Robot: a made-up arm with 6 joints. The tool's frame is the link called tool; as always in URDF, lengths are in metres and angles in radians. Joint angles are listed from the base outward. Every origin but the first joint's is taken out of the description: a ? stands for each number. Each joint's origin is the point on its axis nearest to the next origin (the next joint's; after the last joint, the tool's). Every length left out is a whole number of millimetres.
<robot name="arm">
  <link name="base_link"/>
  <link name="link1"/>
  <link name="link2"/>
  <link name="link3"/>
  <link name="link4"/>
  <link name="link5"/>
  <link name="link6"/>
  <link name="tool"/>
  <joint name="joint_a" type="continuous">
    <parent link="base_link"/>
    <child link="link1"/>
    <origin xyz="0 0.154 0.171"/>
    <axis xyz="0 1 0"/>
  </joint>
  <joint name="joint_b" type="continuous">
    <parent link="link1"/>
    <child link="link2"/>
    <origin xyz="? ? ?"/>
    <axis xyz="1 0 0"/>
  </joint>
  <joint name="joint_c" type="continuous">
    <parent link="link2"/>
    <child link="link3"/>
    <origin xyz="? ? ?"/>
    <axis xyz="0 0 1"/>
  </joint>
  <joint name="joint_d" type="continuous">
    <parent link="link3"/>
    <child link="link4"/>
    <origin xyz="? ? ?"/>
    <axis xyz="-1 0 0"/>
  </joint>
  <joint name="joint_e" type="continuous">
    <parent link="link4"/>
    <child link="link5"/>
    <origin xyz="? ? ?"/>
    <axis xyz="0 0 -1"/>
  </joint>
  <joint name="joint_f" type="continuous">
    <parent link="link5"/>
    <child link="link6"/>
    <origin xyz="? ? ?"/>
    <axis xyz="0 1 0"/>
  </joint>
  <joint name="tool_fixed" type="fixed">
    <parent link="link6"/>
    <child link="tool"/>
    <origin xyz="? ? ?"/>
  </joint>
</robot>
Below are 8 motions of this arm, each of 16 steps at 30 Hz.
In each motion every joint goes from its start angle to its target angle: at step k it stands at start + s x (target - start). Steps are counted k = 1, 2, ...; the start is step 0. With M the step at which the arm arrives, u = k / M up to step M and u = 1 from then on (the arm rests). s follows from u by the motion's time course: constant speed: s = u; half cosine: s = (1 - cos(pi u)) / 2; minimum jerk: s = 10 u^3 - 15 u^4 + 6 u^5.
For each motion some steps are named. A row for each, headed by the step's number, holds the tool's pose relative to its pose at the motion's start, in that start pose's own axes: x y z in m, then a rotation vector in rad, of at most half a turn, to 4 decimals.
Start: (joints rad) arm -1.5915 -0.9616 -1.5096 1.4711 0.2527 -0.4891
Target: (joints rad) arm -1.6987 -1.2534 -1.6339 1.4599 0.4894 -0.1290
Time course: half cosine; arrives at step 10
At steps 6, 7, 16:
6: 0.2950 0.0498 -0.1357 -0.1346 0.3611 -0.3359
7: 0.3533 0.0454 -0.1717 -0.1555 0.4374 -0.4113
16: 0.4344 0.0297 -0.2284 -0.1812 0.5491 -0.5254

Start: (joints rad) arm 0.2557 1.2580 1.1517 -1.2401 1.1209 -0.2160
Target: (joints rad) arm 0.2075 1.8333 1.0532 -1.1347 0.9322 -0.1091
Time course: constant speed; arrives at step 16
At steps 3, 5, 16:
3: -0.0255 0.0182 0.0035 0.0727 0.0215 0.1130
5: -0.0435 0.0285 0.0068 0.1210 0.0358 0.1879
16: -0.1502 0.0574 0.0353 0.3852 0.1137 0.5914

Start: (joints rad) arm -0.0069 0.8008 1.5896 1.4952 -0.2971 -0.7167
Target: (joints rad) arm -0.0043 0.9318 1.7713 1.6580 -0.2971 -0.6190
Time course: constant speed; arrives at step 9
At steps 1, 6, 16:
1: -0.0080 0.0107 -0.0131 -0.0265 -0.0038 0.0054
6: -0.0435 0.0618 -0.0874 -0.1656 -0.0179 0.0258
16: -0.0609 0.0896 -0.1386 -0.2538 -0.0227 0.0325

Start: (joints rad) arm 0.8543 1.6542 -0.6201 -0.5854 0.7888 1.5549
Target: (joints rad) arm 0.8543 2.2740 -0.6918 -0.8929 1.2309 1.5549
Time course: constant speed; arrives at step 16
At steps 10, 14, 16:
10: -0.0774 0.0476 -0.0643 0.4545 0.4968 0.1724
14: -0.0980 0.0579 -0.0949 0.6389 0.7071 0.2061
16: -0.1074 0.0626 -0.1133 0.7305 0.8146 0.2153

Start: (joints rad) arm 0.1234 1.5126 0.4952 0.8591 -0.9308 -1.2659
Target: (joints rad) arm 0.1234 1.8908 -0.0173 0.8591 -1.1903 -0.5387
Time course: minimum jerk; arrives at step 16
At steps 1, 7, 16:
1: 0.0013 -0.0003 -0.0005 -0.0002 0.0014 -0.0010
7: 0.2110 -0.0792 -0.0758 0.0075 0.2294 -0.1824
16: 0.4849 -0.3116 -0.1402 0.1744 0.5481 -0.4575

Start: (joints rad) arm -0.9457 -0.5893 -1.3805 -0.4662 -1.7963 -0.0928
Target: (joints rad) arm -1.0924 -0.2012 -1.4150 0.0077 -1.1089 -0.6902
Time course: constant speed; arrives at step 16
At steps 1, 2, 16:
1: 0.0284 0.0012 0.0161 0.0135 -0.0236 -0.0610
2: 0.0567 0.0013 0.0321 0.0248 -0.0465 -0.1219
16: 0.4192 -0.0748 0.2200 -0.0424 -0.2433 -0.8971

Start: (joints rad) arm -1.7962 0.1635 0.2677 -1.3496 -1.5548 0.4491
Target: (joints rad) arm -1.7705 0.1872 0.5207 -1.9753 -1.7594 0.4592
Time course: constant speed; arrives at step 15
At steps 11, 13, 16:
11: -0.1446 0.0464 0.0221 0.0812 -0.4834 0.1883
13: -0.1653 0.0538 0.0208 0.0932 -0.5735 0.2099
16: -0.1837 0.0613 0.0184 0.1043 -0.6639 0.2272

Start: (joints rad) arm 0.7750 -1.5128 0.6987 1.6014 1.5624 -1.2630
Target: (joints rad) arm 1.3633 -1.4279 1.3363 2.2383 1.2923 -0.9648
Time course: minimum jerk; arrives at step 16
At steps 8, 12, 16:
8: -0.0728 -0.2749 0.0191 0.2128 -0.1622 -0.5350
12: -0.2279 -0.3868 -0.0060 0.2663 -0.3076 -0.9371
16: -0.2716 -0.3961 -0.0156 0.2618 -0.3423 -1.0387

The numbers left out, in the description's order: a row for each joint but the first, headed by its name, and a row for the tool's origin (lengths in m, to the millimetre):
joint_b: 0.019 0 0.109
joint_c: 0 0.008 -0.337
joint_d: -0.235 0.376 0
joint_e: 0 -0.05 -0.03
joint_f: -0.11 0.383 0
tool: 0.097 0 0.216

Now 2 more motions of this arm.
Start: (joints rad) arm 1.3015 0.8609 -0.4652 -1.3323 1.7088 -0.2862
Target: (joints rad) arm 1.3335 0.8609 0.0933 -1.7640 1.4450 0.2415
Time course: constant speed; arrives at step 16
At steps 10, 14, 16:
10: 0.0385 -0.0740 -0.0895 -0.3278 0.5704 0.2279
14: 0.0471 -0.1139 -0.1238 -0.4770 0.8074 0.2612
16: 0.0496 -0.1368 -0.1389 -0.5532 0.9267 0.2647

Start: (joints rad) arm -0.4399 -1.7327 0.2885 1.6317 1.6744 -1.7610
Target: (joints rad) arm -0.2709 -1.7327 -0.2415 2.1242 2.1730 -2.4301
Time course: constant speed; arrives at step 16
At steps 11, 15, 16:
11: -0.2372 0.1714 -0.1317 -0.2176 -0.8507 0.2630
15: -0.2934 0.2080 -0.2159 -0.2646 -1.1647 0.3452
16: -0.3034 0.2159 -0.2386 -0.2745 -1.2431 0.3640

